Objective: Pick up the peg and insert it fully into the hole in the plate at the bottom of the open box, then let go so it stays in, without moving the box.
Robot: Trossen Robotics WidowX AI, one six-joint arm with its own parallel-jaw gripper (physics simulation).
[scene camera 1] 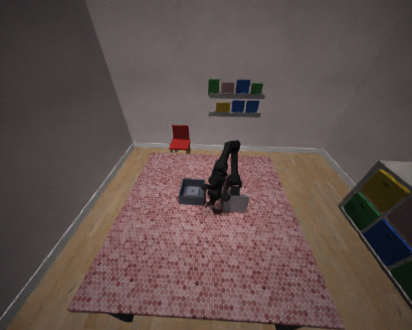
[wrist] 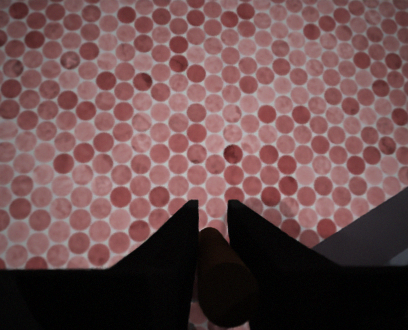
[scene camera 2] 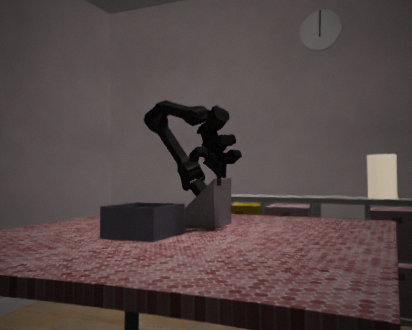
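Observation:
The brown peg is upright between my fingertips, its lower end sticking out below them in scene camera 2. My gripper is shut on it and holds it well above the patterned surface. In scene camera 1 the peg is hard to make out against the arm. The open dark grey box stands to the left of the gripper. A lighter plate with a small dark hole lies at its bottom. The walls hide the plate in scene camera 2.
A grey block with a sloping side stands right of the box, close to the arm. A grey surface shows at the right edge of the wrist view; I cannot tell whether it is box or block. The pink dotted tabletop lies beneath.

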